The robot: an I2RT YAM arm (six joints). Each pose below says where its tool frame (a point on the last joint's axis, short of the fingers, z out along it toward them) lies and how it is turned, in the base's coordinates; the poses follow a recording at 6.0 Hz.
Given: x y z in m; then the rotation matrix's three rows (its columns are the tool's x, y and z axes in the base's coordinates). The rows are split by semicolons.
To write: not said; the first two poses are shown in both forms.
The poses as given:
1: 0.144 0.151 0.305; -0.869 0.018 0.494; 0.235 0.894 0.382; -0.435 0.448 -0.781
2: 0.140 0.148 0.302; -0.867 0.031 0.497; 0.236 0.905 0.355; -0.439 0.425 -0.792
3: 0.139 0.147 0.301; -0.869 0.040 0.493; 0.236 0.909 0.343; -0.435 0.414 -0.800
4: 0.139 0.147 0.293; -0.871 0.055 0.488; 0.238 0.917 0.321; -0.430 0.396 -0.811
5: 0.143 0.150 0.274; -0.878 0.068 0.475; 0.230 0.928 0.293; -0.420 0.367 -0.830
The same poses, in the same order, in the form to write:
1:
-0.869 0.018 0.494 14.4
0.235 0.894 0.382 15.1
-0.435 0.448 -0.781 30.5
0 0 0 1

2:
-0.867 0.031 0.497 14.0
0.236 0.905 0.355 14.8
-0.439 0.425 -0.792 30.2
0 0 0 1

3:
-0.869 0.040 0.493 13.9
0.236 0.909 0.343 14.7
-0.435 0.414 -0.800 30.1
0 0 0 1

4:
-0.871 0.055 0.488 13.9
0.238 0.917 0.321 14.7
-0.430 0.396 -0.811 29.3
0 0 0 1

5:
-0.878 0.068 0.475 14.3
0.230 0.928 0.293 15.0
-0.420 0.367 -0.830 27.4
0 0 0 1

